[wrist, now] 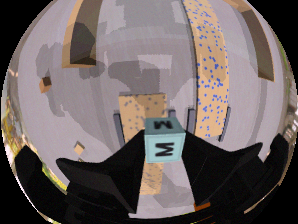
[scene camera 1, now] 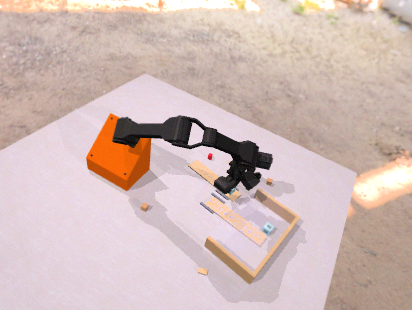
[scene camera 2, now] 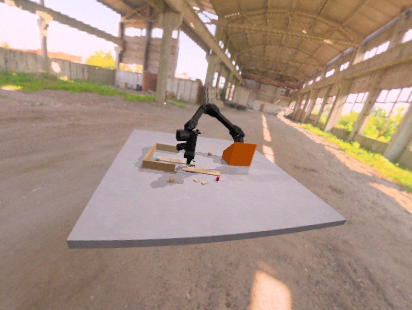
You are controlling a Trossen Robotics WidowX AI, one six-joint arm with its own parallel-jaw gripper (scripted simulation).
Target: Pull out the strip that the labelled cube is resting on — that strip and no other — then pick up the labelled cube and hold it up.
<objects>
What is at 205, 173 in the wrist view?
My gripper.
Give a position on a light blue cube marked m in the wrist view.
At 164, 137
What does my gripper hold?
A light blue cube marked m.
</objects>
